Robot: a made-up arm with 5 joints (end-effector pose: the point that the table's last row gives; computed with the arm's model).
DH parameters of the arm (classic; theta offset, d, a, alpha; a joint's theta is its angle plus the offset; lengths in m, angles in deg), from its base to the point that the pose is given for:
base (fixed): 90 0.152 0 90
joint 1: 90 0.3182 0.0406 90
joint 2: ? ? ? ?
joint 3: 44.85 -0.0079 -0.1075 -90
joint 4: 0 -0.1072 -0.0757 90
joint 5: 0 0.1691 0.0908 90
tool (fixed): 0 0.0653 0 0
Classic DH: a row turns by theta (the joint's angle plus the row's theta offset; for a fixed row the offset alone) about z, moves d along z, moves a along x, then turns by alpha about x.
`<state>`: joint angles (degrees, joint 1 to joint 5).
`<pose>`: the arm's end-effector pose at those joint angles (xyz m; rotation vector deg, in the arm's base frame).
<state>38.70 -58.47 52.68 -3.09 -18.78</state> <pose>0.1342 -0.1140 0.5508 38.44 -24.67 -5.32</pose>
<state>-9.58 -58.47 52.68 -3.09 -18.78</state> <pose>0.1342 0.2218 0.5025 -9.08 -24.25 5.14</pose>
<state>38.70 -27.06 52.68 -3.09 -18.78</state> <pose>0.3394 -0.1426 0.5866 39.81 5.62 5.07</pose>
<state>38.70 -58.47 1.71 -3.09 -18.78</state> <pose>0.0453 -0.0001 0.4086 31.76 -73.43 -22.40</pose>
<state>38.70 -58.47 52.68 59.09 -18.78</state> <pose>0.2928 -0.1804 0.5182 27.94 -1.50 -63.87</pose>
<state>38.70 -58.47 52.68 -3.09 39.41</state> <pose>0.1905 -0.0539 0.4798 36.36 31.29 14.11</pose>
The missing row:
joint 2: 45.15 0 0.1619 0
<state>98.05 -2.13 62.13 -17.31 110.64</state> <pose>0.3268 -0.3500 0.2436 3.16 91.96 140.98</pose>
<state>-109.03 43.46 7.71 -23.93 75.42</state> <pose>0.4034 0.1368 -0.0548 -60.74 106.56 -94.13</pose>
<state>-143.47 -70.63 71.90 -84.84 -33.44</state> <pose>-0.0258 0.2637 -0.1562 -87.94 78.84 57.05</pose>
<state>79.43 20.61 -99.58 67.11 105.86</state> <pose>0.4703 -0.1211 0.2688 145.51 20.71 21.88</pose>
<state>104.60 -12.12 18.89 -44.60 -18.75</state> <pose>0.1976 -0.4143 0.1526 108.15 -48.83 20.81</pose>
